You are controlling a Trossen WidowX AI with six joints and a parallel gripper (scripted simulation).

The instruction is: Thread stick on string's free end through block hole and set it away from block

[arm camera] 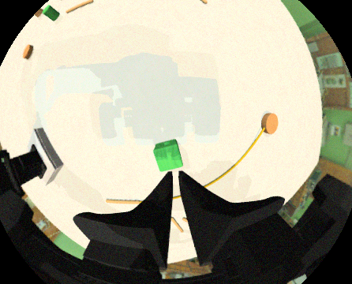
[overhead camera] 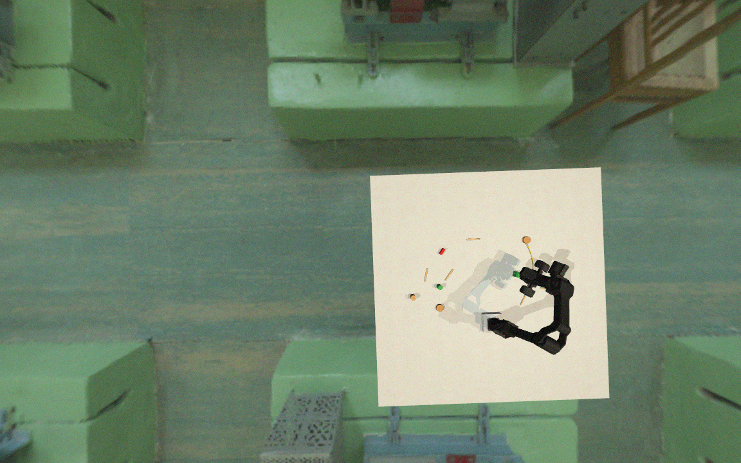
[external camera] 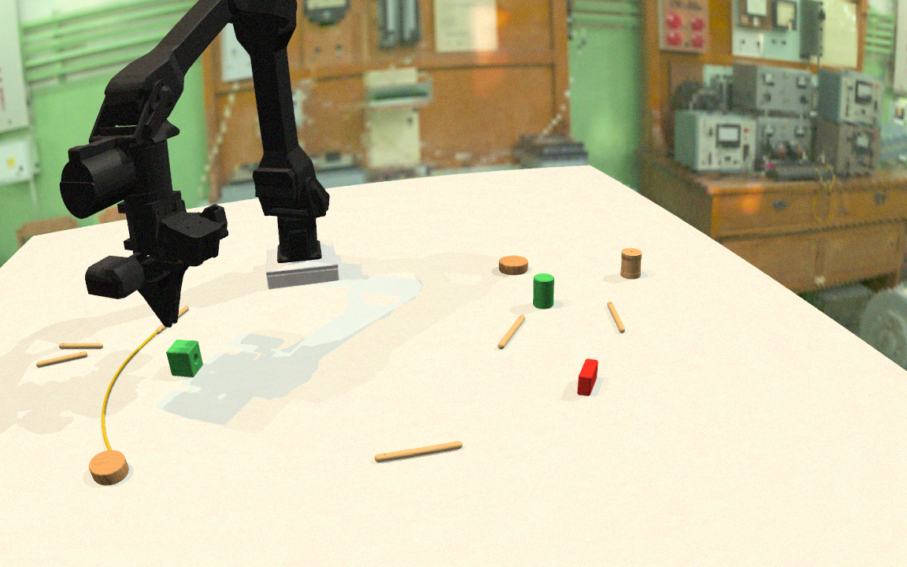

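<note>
Right now my gripper tip is 40 mm above the green block and 10 mm to the right of it. Also, from my gripper tip: red block: 420 mm to the left, 140 mm ahead, 50 mm below; then round wooden button: 190 mm ahead, 60 mm to the right, 50 mm below; then thin wooden stick: 130 mm behind, 60 mm below, 40 mm to the right.
</note>
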